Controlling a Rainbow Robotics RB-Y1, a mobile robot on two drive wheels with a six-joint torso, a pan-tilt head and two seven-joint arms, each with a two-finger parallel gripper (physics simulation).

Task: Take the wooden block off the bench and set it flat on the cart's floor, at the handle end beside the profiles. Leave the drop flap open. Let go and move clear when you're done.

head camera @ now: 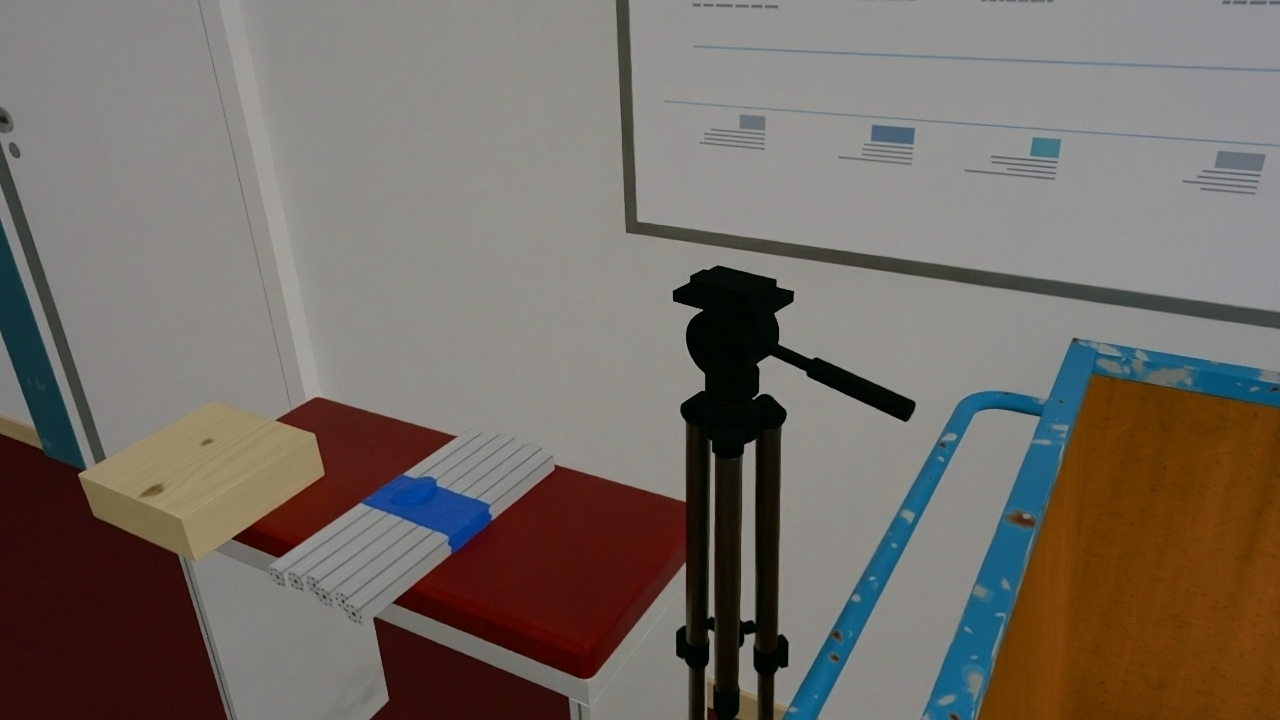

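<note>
The pale wooden block lies flat on the left end of the bench, its near left part jutting past the edge. The bench has a red padded top and white side panels. Part of the cart shows at the right: a blue chipped frame, an orange-brown wood panel and a blue tube handle on its left side. The cart's floor, its profiles and the drop flap do not show in the head camera view. Neither of my grippers is in view.
A bundle of grey profiles wrapped with blue tape lies on the bench beside the block. A black tripod stands between bench and cart, its pan handle pointing right. A wall with a whiteboard is behind; a door is at the left.
</note>
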